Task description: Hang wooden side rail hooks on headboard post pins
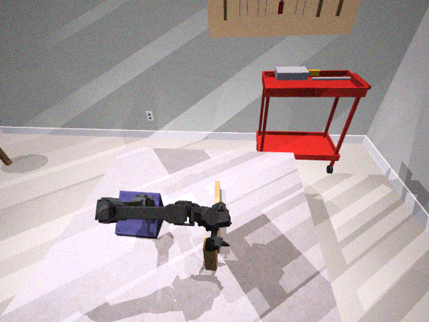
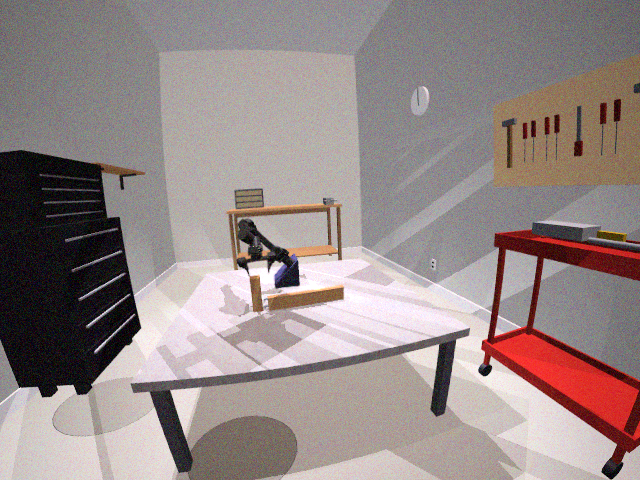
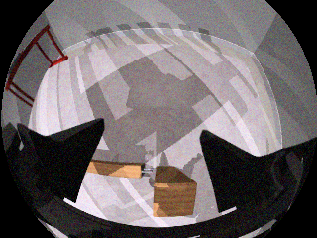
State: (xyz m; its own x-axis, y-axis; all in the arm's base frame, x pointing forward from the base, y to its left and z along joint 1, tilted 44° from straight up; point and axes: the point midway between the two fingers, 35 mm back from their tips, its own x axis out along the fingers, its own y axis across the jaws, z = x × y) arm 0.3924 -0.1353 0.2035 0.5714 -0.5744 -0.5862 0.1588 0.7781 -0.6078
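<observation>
Right now the headboard post is 12 cm below my gripper tip, 8 cm behind it and 2 cm to the right of it.
</observation>
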